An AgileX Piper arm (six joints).
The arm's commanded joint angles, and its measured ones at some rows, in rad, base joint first. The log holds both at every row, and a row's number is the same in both.
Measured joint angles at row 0:
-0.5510 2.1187 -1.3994 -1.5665 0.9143 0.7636
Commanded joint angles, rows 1 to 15:
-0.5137 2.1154 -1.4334 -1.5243 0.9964 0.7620
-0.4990 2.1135 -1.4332 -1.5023 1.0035 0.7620
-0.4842 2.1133 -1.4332 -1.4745 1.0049 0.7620
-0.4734 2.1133 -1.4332 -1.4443 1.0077 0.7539
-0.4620 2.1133 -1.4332 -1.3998 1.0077 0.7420
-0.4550 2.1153 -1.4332 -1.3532 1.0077 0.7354
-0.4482 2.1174 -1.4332 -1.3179 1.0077 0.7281
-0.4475 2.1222 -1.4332 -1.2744 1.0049 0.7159
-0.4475 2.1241 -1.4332 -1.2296 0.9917 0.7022
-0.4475 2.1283 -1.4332 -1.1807 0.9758 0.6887
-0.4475 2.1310 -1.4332 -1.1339 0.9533 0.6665
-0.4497 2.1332 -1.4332 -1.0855 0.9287 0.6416
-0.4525 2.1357 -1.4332 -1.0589 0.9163 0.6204
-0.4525 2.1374 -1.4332 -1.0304 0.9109 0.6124
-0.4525 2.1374 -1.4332 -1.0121 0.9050 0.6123
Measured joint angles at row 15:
-0.4485 2.1333 -1.4277 -1.1215 0.9438 0.6589
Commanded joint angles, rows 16 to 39:
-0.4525 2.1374 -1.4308 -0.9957 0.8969 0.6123
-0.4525 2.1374 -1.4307 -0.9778 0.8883 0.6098
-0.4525 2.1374 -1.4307 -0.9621 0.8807 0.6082
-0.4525 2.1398 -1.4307 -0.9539 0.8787 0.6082
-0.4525 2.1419 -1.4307 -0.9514 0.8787 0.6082
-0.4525 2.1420 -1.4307 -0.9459 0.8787 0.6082
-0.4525 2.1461 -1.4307 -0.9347 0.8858 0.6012
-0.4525 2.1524 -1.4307 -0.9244 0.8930 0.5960
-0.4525 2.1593 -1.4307 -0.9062 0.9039 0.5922
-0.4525 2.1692 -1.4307 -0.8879 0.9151 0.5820
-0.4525 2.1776 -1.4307 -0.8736 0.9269 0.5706
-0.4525 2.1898 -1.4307 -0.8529 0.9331 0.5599
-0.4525 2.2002 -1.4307 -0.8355 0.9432 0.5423
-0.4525 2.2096 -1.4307 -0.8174 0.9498 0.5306
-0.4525 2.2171 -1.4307 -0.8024 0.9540 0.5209
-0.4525 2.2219 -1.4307 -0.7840 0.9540 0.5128
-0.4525 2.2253 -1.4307 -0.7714 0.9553 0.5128
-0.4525 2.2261 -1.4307 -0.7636 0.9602 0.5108
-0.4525 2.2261 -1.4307 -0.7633 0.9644 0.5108
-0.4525 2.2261 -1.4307 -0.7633 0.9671 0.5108
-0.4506 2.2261 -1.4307 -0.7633 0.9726 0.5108
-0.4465 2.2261 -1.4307 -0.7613 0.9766 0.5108
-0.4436 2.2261 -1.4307 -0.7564 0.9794 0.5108
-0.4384 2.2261 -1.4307 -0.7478 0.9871 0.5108
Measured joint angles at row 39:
-0.4504 2.2159 -1.4340 -0.8051 0.9591 0.5221
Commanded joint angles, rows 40 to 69:
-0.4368 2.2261 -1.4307 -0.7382 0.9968 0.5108
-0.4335 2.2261 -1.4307 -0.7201 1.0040 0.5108
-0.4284 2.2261 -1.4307 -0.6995 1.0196 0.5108
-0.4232 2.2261 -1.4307 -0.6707 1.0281 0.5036
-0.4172 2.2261 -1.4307 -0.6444 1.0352 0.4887
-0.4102 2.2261 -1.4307 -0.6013 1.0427 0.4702
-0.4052 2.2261 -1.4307 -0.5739 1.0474 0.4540
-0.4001 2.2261 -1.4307 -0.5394 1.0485 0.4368
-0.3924 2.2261 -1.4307 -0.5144 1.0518 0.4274
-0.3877 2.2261 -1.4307 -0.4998 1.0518 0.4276
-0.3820 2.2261 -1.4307 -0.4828 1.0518 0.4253
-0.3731 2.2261 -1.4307 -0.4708 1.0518 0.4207
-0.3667 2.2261 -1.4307 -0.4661 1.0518 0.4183
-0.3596 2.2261 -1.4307 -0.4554 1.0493 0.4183
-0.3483 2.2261 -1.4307 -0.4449 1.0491 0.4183
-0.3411 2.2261 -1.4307 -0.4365 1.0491 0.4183
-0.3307 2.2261 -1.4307 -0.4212 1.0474 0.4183
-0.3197 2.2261 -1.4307 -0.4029 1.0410 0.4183
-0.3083 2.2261 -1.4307 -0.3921 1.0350 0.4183
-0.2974 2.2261 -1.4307 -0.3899 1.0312 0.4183
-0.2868 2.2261 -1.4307 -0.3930 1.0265 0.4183
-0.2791 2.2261 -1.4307 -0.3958 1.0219 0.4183
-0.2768 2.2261 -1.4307 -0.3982 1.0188 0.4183
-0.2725 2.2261 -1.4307 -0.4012 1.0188 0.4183
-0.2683 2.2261 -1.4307 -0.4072 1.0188 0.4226
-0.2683 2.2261 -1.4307 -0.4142 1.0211 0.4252
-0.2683 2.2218 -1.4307 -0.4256 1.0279 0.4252
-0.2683 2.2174 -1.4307 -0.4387 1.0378 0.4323
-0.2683 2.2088 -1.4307 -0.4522 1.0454 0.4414
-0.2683 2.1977 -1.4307 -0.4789 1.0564 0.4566
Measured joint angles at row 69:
-0.2789 2.1980 -1.4427 -0.5306 1.0904 0.4287
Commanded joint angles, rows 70 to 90:
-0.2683 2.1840 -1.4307 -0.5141 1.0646 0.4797
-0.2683 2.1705 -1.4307 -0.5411 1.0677 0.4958
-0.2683 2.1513 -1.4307 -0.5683 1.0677 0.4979
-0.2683 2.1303 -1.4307 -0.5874 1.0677 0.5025
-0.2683 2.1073 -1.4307 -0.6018 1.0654 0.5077
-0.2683 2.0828 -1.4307 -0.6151 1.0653 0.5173
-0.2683 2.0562 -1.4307 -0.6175 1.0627 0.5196
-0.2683 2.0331 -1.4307 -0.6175 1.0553 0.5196
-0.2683 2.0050 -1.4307 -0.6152 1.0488 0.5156
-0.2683 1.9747 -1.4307 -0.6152 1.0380 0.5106
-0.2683 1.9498 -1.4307 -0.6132 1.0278 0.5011
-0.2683 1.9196 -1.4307 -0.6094 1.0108 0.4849
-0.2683 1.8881 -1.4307 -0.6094 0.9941 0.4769
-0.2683 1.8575 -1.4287 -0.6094 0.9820 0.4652
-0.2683 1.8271 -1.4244 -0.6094 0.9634 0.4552
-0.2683 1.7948 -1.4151 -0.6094 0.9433 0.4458
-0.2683 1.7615 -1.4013 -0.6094 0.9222 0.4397
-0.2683 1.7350 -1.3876 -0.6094 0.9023 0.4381
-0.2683 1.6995 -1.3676 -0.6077 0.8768 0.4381
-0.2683 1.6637 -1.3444 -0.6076 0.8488 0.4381
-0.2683 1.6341 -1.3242 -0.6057 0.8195 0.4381
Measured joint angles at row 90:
-0.2709 1.7498 -1.3920 -0.6009 0.9080 0.4532
